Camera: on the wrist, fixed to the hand. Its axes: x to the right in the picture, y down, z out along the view.
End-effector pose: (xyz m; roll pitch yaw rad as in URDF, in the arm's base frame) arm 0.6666 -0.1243 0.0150 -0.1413 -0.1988 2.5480
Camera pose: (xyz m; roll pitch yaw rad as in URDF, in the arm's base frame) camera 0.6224 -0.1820 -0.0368 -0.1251 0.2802 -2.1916
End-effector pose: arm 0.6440 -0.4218 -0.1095 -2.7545 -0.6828 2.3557
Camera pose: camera 0.7136 -0.3659 -0.1070 -2.3746 0.2105 0.9208
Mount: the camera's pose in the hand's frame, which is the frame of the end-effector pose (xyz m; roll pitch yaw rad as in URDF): -0.0059 0.0791 -0.0409 0.0775 0.1387 1.6001
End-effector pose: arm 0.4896 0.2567 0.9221 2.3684 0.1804 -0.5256
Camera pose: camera 0.4836 0.2277 1.0063 2.9604 -0.8991 -1.9134
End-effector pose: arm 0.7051 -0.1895 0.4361 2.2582 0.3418 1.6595
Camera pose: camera 0.7215 -0.1643 0.5201 2.6497 -0.9497 0.5491
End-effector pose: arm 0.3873 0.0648 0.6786 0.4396 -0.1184 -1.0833
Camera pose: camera 0.4634 0.1113 0.6746 -0.0593 -0.2950 0.5542
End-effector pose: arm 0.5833 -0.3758 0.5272 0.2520 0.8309 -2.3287
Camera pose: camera 0.6592 -0.4219 0.5182 0.9058 -0.0977 -0.8221
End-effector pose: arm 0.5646 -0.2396 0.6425 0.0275 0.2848 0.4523
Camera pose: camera 0.5147 -0.1747 0.6070 0.3628 0.0985 2.0825
